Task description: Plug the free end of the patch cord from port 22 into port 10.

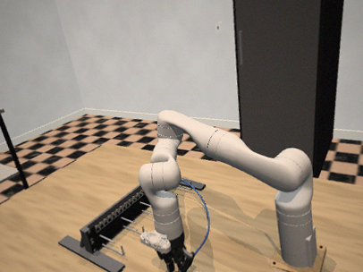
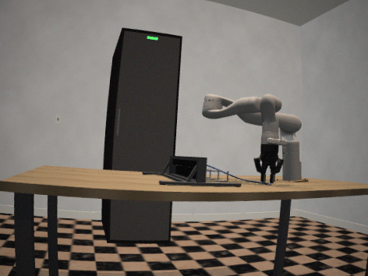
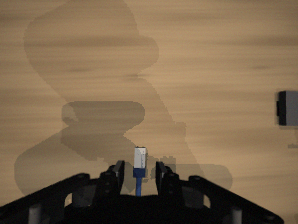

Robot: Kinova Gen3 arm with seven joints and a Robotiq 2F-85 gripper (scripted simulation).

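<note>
The plug is 20 mm below my hand and 10 mm to the left of it.
</note>
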